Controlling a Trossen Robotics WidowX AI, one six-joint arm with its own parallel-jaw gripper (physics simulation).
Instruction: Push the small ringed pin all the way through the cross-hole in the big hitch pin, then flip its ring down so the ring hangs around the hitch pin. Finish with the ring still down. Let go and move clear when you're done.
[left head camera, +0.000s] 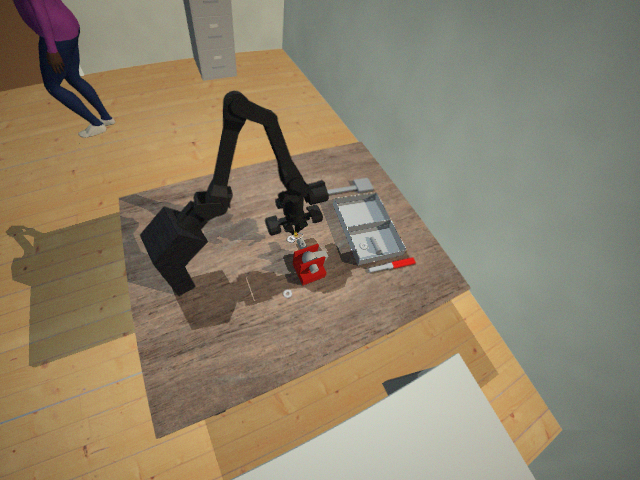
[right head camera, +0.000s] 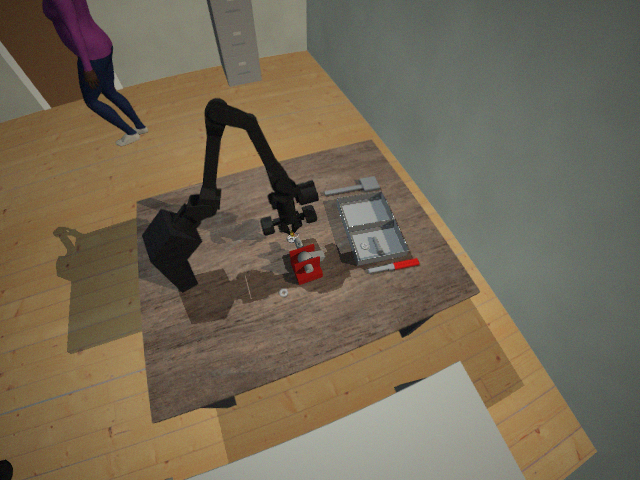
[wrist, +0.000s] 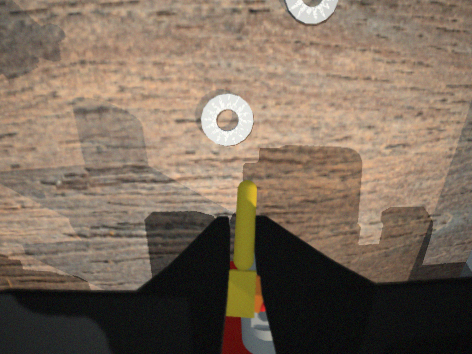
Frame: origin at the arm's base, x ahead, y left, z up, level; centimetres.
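Seen in the pictures: gripper, fingertip midpoint: (left head camera: 294, 233) (right head camera: 291, 233) (wrist: 241, 227); arm's base, link origin: (left head camera: 186, 224) (right head camera: 182, 225).
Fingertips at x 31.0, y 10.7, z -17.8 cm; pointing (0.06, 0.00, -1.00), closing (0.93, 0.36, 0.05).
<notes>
Pixels of each thing's top centre, then the offset from my fingertips to it. "*": a spot on its surface instead. Level surfaces: height alone.
- small ringed pin, top centre: (left head camera: 296, 230) (right head camera: 291, 230) dx +0.5, dy -1.7, dz +4.5 cm
- big grey hitch pin, surface spot: (left head camera: 302, 243) (right head camera: 299, 243) * dx +3.1, dy -3.7, dz -0.5 cm
- two-part grey tray, top centre: (right head camera: 371, 222) (left head camera: 369, 223) dx +30.1, dy +9.6, dz -3.8 cm
- hammer, top centre: (right head camera: 351, 186) (left head camera: 346, 186) dx +22.7, dy +30.8, dz -6.4 cm
- red-handled tool, top centre: (right head camera: 394, 265) (left head camera: 392, 264) dx +38.5, dy -7.2, dz -6.9 cm
- wooden table, surface height: dz -8.0 cm
The small ringed pin (left head camera: 295, 234) (right head camera: 292, 234) (wrist: 241, 293) shows a yellow block and rod in the wrist view. My gripper (left head camera: 296, 230) (right head camera: 291, 230) (wrist: 241, 227) is shut on it, above the table and close to the hitch pin's end. The big grey hitch pin (left head camera: 302, 243) (right head camera: 298, 242) sits in the red stand (left head camera: 305, 276) (right head camera: 302, 276) (wrist: 232, 330), its end sticking out toward the gripper. The small pin's ring cannot be made out in the wrist view. Whether its tip is in the cross-hole cannot be told.
A two-part grey tray (left head camera: 351, 248) (right head camera: 352, 248) stands right of the stand, with a hammer (left head camera: 363, 184) (right head camera: 369, 183) behind it and a red-handled tool (left head camera: 403, 263) (right head camera: 406, 264) in front. Washers (left head camera: 287, 293) (right head camera: 283, 292) (wrist: 227, 120) lie on the wooden table (left head camera: 232, 361) (right head camera: 232, 356).
</notes>
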